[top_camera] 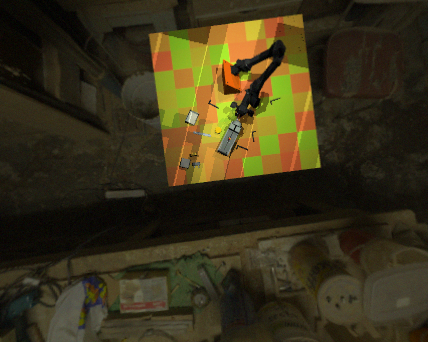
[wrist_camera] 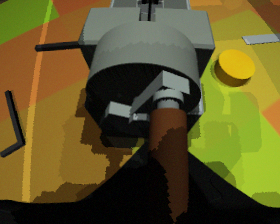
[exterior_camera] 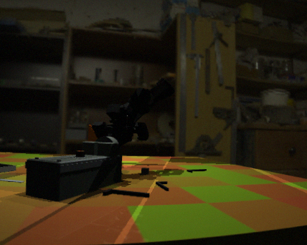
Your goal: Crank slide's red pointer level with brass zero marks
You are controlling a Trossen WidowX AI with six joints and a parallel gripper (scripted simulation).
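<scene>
My gripper tip is 30 mm below the brown crank handle, 10 mm to the right of it and 10 mm past it. From my gripper tip the other things lie so: yellow disc: 160 mm to the right, 80 mm below, 50 mm ahead; red pointer: 150 mm ahead, 80 mm to the right; small cube: 130 mm to the left, 80 mm below, 80 mm behind.
</scene>
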